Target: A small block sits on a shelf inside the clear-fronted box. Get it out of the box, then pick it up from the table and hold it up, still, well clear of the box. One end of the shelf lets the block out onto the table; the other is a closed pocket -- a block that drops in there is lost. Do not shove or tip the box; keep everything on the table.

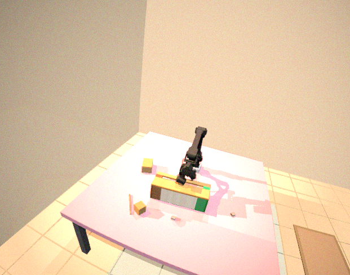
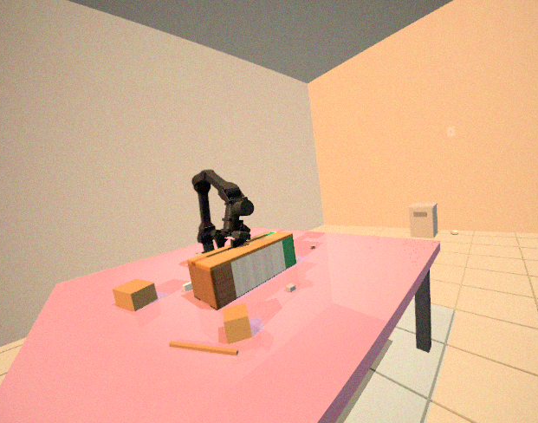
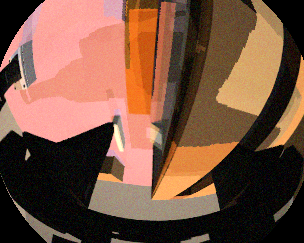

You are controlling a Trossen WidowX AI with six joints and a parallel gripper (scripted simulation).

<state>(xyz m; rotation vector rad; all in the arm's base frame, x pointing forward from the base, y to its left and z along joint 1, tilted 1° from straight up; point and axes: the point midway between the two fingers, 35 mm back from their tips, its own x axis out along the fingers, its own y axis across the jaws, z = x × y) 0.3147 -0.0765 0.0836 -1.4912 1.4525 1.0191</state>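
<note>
My gripper tip is now 4 cm to the right of the box, 3 cm short of it and 2 cm above it. Round my gripper tip: thin orange stick (25 cm to the right, 25 cm ahead, 8 cm below).
</note>
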